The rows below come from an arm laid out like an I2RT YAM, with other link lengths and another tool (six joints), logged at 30 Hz.
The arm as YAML. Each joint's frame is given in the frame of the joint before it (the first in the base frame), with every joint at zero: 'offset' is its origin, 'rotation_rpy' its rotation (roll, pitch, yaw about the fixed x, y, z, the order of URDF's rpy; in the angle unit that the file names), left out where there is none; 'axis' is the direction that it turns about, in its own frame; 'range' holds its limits. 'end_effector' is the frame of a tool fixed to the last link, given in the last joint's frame.
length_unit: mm
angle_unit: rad
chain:
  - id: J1
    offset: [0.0, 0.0, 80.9]
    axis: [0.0, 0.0, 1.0]
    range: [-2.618, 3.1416]
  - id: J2
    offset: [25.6, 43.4, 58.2]
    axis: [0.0, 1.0, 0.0]
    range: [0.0, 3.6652]
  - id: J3
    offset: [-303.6, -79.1, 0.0]
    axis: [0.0, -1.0, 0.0]
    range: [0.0, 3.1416]
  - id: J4
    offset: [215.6, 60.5, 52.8]
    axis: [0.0, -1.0, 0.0]
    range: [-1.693, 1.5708]
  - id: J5
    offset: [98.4, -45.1, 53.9]
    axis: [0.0, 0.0, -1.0]
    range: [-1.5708, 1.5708]
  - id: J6
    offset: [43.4, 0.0, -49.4]
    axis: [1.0, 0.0, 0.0]
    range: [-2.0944, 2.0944]
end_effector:
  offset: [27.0, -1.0, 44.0]
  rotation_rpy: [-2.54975, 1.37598, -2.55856]
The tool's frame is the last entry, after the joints.
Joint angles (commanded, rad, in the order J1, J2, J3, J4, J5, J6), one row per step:
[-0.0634, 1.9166, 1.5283, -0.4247, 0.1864, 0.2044]
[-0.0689, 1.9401, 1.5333, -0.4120, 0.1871, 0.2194]
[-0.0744, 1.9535, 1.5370, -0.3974, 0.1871, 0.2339]
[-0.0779, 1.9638, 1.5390, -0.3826, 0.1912, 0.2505]
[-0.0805, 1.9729, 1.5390, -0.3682, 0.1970, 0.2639]
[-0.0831, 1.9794, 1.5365, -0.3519, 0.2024, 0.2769]
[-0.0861, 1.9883, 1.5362, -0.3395, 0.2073, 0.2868]
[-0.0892, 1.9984, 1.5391, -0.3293, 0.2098, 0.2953]
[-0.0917, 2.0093, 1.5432, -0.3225, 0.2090, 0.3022]
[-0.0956, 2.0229, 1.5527, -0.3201, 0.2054, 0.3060]
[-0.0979, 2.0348, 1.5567, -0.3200, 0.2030, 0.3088]
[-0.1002, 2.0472, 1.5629, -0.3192, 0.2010, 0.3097]
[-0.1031, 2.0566, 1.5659, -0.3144, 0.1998, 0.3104]
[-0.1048, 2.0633, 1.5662, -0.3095, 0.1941, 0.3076]
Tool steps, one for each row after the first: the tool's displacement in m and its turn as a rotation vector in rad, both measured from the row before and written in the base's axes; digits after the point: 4 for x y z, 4 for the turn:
[0.0048, -0.0038, -0.0074, 0.0098, 0.0024, -0.0167]
[0.0032, -0.0036, -0.0029, 0.0092, -0.0083, -0.0159]
[0.0025, -0.0029, -0.0020, 0.0075, -0.0102, -0.0181]
[0.0020, -0.0024, -0.0022, 0.0043, -0.0083, -0.0161]
[0.0014, -0.0024, -0.0016, 0.0042, -0.0103, -0.0155]
[0.0017, -0.0024, -0.0025, 0.0029, -0.0055, -0.0133]
[0.0022, -0.0023, -0.0024, 0.0036, -0.0051, -0.0108]
[0.0023, -0.0017, -0.0029, 0.0052, -0.0019, -0.0067]
[0.0030, -0.0022, -0.0030, 0.0052, 0.0004, -0.0040]
[0.0019, -0.0014, -0.0045, 0.0043, 0.0068, -0.0026]
[0.0024, -0.0014, -0.0039, 0.0026, 0.0050, -0.0015]
[0.0018, -0.0017, -0.0030, 0.0015, 0.0013, -0.0026]
[0.0013, -0.0006, -0.0027, 0.0024, 0.0018, 0.0042]

